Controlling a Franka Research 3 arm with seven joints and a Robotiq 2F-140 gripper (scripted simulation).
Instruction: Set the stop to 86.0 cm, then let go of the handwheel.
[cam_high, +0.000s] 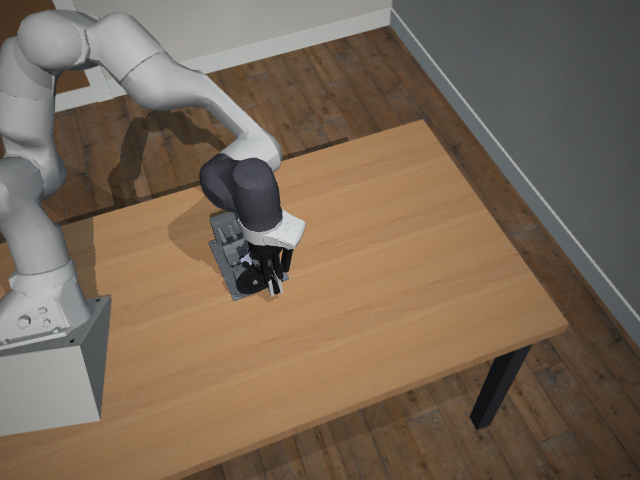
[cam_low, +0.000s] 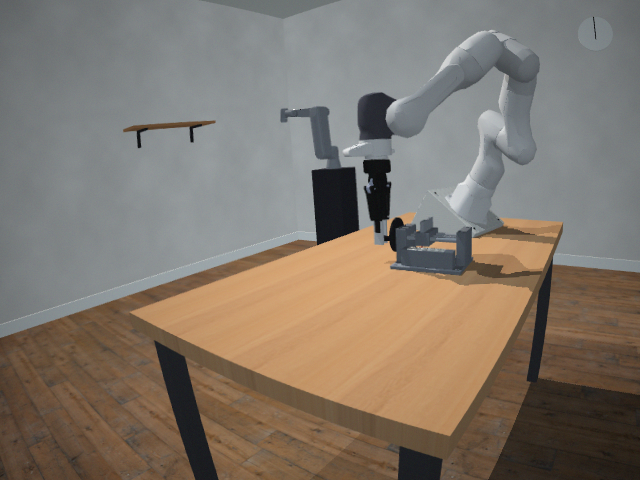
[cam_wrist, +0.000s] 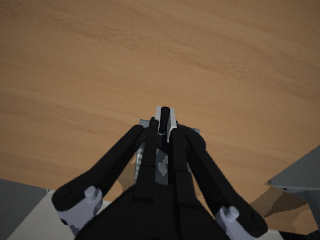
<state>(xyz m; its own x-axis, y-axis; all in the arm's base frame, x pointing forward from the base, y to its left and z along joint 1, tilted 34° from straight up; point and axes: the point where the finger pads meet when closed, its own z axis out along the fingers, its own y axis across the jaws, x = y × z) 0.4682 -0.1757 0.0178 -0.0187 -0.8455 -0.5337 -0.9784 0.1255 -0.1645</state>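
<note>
Now: the sliding stop block 13 cm to the left of my hand and 2 cm behind it. The rest, counted from my hand: black handwheel: 2 cm to the left, 2 cm below, 1 cm behind.
</note>
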